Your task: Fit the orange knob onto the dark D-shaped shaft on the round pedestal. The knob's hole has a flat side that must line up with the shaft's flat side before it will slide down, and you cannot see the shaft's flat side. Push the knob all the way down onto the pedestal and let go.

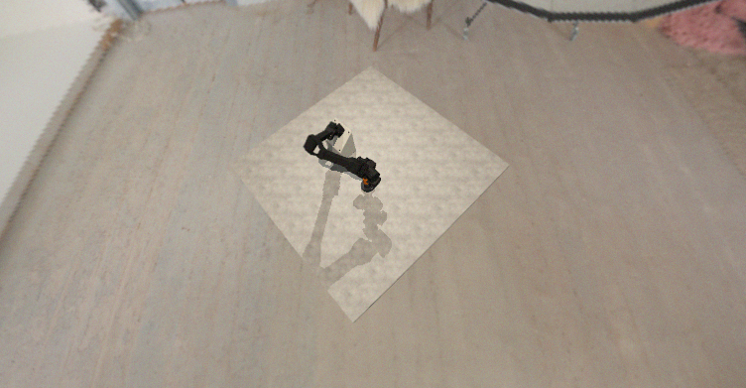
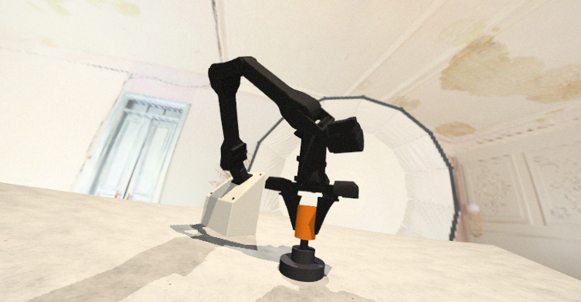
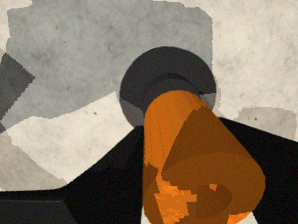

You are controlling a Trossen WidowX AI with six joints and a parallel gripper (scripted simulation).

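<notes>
My gripper tip is now 20 mm below the orange knob. The rest, counted from my gripper tip: dark round pedestal (40 mm below).
</notes>
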